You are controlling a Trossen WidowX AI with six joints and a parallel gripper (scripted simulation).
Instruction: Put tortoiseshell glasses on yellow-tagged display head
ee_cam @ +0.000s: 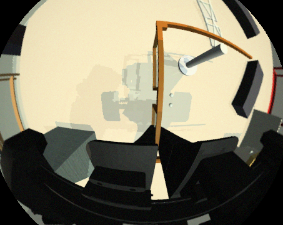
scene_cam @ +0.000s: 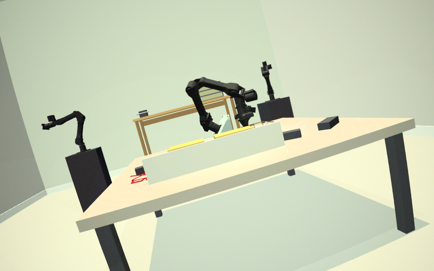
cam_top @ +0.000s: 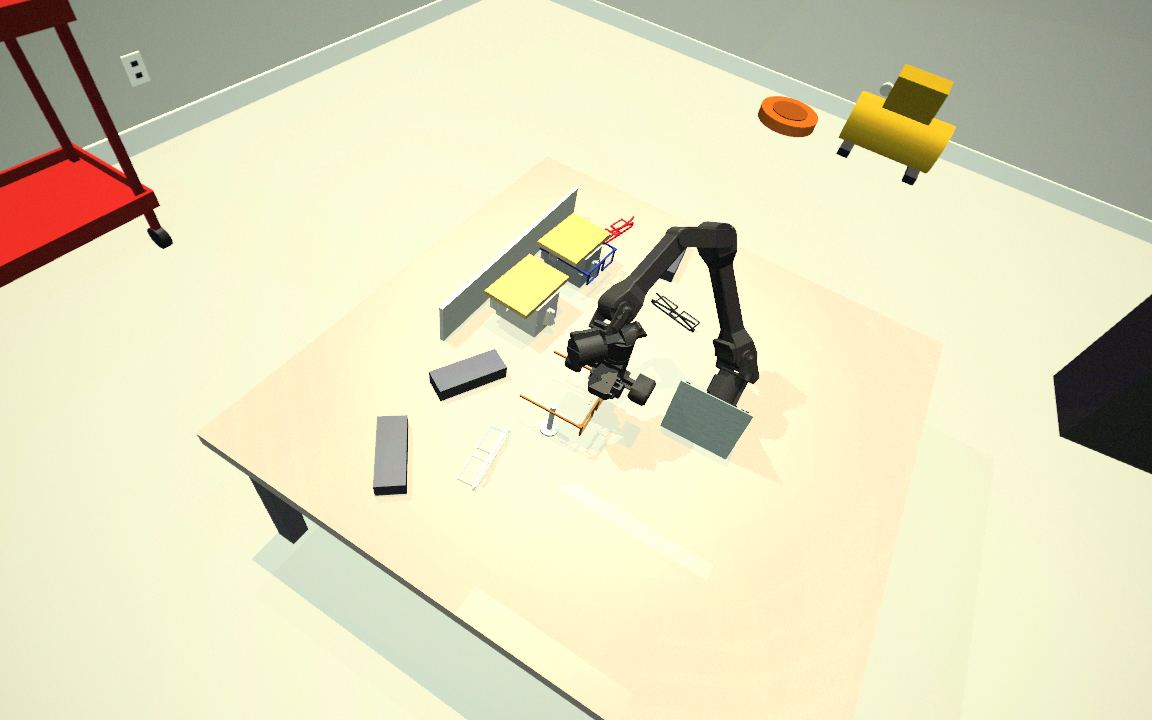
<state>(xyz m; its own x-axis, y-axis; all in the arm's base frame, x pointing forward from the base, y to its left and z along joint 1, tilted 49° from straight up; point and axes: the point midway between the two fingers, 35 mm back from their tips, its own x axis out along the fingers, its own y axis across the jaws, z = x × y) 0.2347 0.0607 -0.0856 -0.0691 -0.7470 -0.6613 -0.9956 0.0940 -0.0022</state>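
My gripper tip is now 90 mm to the right of the small white post, 80 mm short of it and 40 mm above it. Round my gripper tip: white backboard: 370 mm ahead, 300 mm to the right, 10 mm below.
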